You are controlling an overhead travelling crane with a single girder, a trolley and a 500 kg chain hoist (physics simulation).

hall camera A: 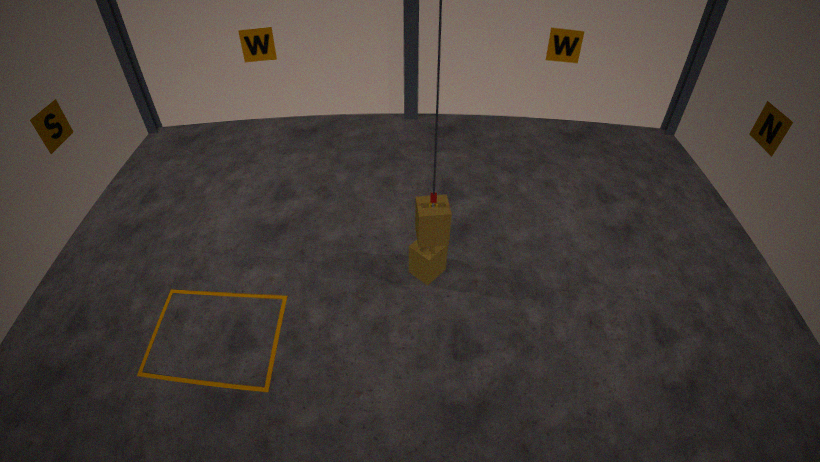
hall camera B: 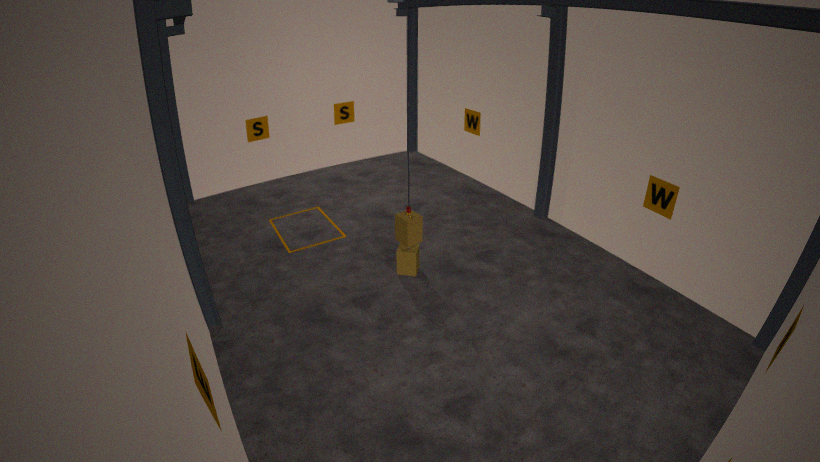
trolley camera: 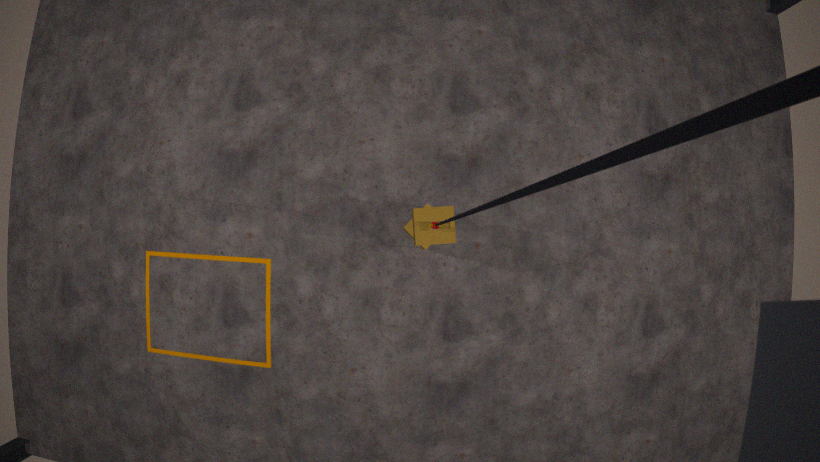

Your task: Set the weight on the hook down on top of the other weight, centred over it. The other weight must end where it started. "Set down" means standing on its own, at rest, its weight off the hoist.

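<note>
The upper yellow weight [hall camera A: 433, 232] [hall camera B: 408, 230] [trolley camera: 434, 238] hangs upright on my red hook [hall camera A: 433, 198] [hall camera B: 408, 210] [trolley camera: 434, 225], under a straight chain. The lower yellow weight [hall camera A: 427, 268] [hall camera B: 407, 262] [trolley camera: 408, 228] stands on the floor beneath it, turned roughly 45 degrees to it. In the trolley view the upper weight covers most of the lower one and sits a little to the right; lower corners show at left, top and bottom. In hall camera A it also sits slightly right. Whether the two weights touch cannot be told. The hook's inside is too small to see.
A yellow floor outline [hall camera A: 276, 344] [hall camera B: 279, 235] [trolley camera: 268, 312] lies left of the weights. Walls with S, W and N signs and dark steel columns [hall camera A: 410, 57] [hall camera B: 552, 114] border the floor. The dark chain [trolley camera: 619, 154] crosses the trolley view toward the upper right.
</note>
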